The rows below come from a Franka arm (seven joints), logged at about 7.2 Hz.
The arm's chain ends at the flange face. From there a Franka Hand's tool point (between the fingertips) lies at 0.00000 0.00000 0.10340 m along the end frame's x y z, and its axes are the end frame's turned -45 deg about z.
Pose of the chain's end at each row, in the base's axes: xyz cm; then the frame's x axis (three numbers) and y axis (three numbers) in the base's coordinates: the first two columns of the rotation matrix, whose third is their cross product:
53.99 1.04 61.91 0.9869 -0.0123 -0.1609 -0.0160 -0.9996 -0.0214
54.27 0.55 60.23 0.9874 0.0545 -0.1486 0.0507 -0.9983 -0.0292
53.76 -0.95 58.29 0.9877 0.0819 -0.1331 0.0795 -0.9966 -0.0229
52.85 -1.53 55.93 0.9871 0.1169 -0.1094 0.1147 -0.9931 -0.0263
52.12 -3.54 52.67 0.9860 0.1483 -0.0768 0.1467 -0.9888 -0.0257
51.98 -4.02 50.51 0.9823 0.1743 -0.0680 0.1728 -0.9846 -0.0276
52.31 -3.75 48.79 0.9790 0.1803 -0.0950 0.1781 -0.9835 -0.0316
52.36 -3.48 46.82 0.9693 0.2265 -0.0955 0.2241 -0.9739 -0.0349
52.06 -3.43 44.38 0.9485 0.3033 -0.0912 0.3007 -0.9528 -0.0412
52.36 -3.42 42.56 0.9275 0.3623 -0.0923 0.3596 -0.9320 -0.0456
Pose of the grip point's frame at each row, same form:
52.33 1.28 51.71 0.7092 0.6981 -0.0986 0.6865 -0.7155 -0.1289
52.72 0.77 50.01 0.6623 0.7444 -0.0844 0.7340 -0.6674 -0.1257
52.37 -0.83 48.04 0.6422 0.7626 -0.0779 0.7546 -0.6468 -0.1103
51.69 -1.39 45.66 0.6169 0.7849 -0.0588 0.7791 -0.6196 -0.0960
51.30 -3.39 42.36 0.5935 0.8041 -0.0361 0.8009 -0.5943 -0.0725
51.24 -3.86 40.20 0.5724 0.8195 -0.0286 0.8168 -0.5730 -0.0676
51.28 -3.61 38.50 0.5663 0.8229 -0.0448 0.8182 -0.5679 -0.0895
51.32 -3.35 36.53 0.5269 0.8488 -0.0429 0.8439 -0.5285 -0.0922
51.03 -3.31 34.09 0.4581 0.8882 -0.0354 0.8833 -0.4593 -0.0936
51.30 -3.33 32.27 0.4016 0.9152 -0.0330 0.9101 -0.4028 -0.0975

